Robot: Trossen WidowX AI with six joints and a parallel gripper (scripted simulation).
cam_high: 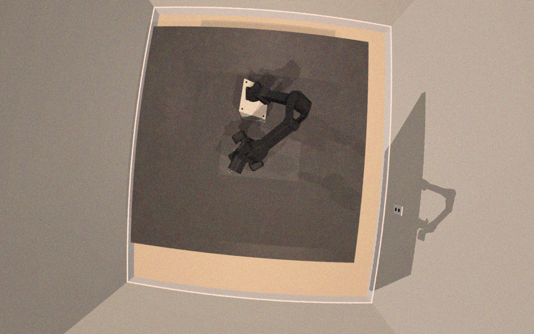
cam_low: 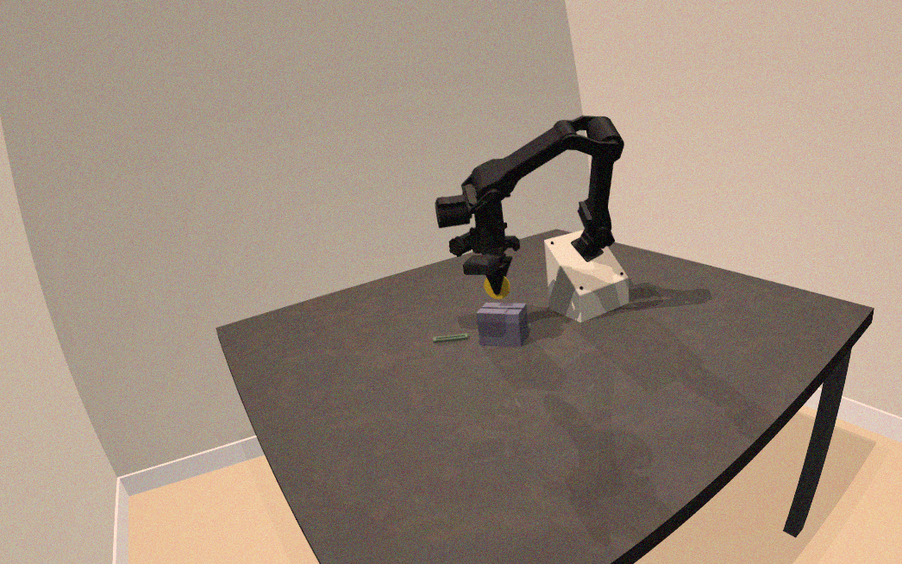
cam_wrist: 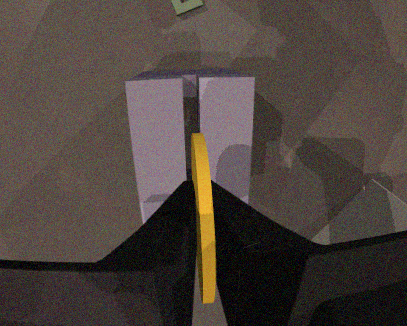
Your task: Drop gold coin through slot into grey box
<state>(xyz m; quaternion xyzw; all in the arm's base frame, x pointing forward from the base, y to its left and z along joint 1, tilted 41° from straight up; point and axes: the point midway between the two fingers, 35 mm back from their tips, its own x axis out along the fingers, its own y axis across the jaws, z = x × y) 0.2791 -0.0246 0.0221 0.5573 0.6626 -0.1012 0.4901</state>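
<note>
Right now the gold coin is 20 mm above my gripper tip.
</note>
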